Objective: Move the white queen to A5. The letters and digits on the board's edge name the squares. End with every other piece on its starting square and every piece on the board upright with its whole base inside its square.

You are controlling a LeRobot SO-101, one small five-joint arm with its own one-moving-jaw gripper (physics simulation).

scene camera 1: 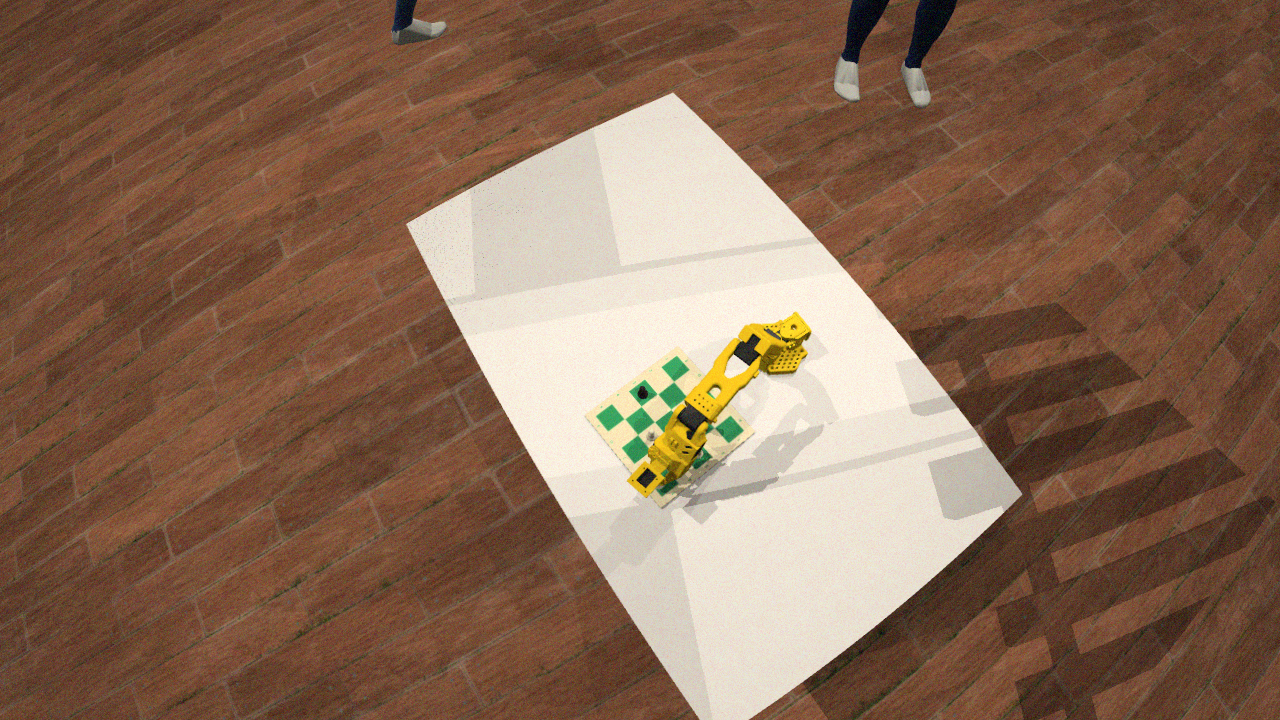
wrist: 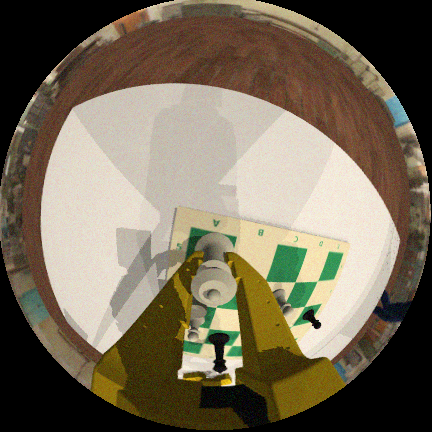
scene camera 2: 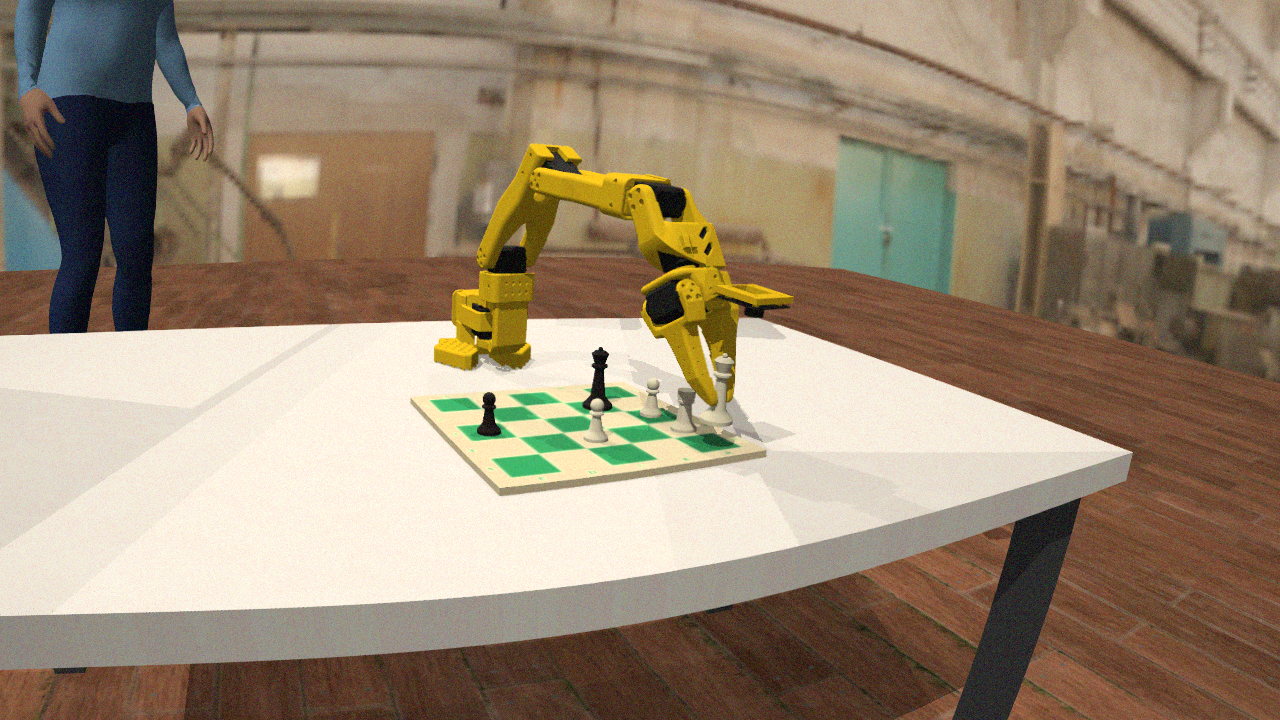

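Pixels of known places: hand, its tool point: (wrist: 202, 259) (scene camera 2: 724, 396); arm's base, origin of its link: (scene camera 1: 768, 355) (wrist: 210, 375) (scene camera 2: 486, 364).
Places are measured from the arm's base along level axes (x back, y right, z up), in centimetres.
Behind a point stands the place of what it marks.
My gripper (scene camera 2: 722, 399) @[x -31.1, y -9.9, z 4.5 cm] (wrist: 214, 255) @[x -31.1, y -9.9, z 4.5 cm] is shut on the white queen (scene camera 2: 723, 383) @[x -31.7, y -9.3, z 5.7 cm] (wrist: 214, 287), with a jaw on each side of its stem. The queen is about upright over the A5 corner of the board (scene camera 1: 612, 442) @[x -33.8, y 1.6, z 0.6 cm] (scene camera 2: 572, 475) @[x -34.2, y 3.3, z 0.6 cm] (wrist: 278, 235) @[x -33.3, y -4.1, z 0.6 cm]. Its base looks slightly above the surface; whether it touches is unclear. In the wrist view the base overlaps the green A5 square (wrist: 199, 232) @[x -31.6, y -10.7, z 0.6 cm]. In scene camera 1 the arm hides the queen.
A white rook (scene camera 2: 684, 410) @[x -27.1, y -8.8, z 2.4 cm] stands close beside the queen. White pawns (scene camera 2: 652, 399) @[x -22.6, y -8.3, z 2.0 cm] (scene camera 2: 597, 421) @[x -27.7, y -1.2, z 2.1 cm], a tall black piece (scene camera 2: 599, 379) @[x -19.7, y -4.7, z 3.2 cm] (wrist: 219, 350) @[x -19.7, y -4.9, z 3.0 cm] and a black pawn (scene camera 1: 642, 392) @[x -24.6, y 6.0, z 2.7 cm] (scene camera 2: 488, 415) @[x -24.7, y 6.5, z 2.1 cm] (wrist: 312, 318) @[x -24.6, y 6.1, z 2.0 cm] stand upright on the board.
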